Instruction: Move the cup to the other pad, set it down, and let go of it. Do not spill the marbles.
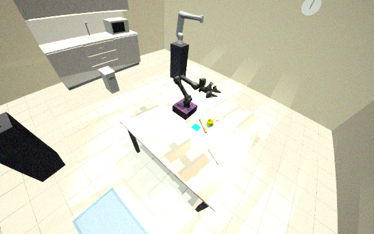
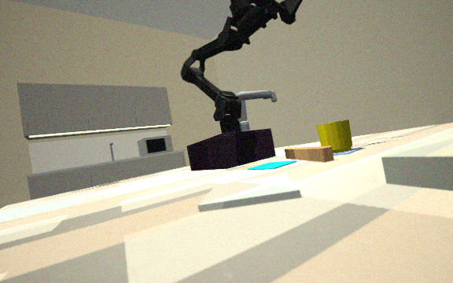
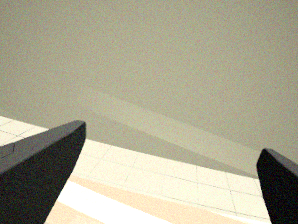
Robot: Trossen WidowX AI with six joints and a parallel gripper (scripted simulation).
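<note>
Now: gripper tip 10 mm to the left of the yellow cup and 410 mm above it. Round my gripper tip: blue marble 10 mm ahead, 30 mm to the right, 430 mm below; green marble 20 mm ahead, 20 mm to the right, 430 mm below; red marble 430 mm below.
</note>
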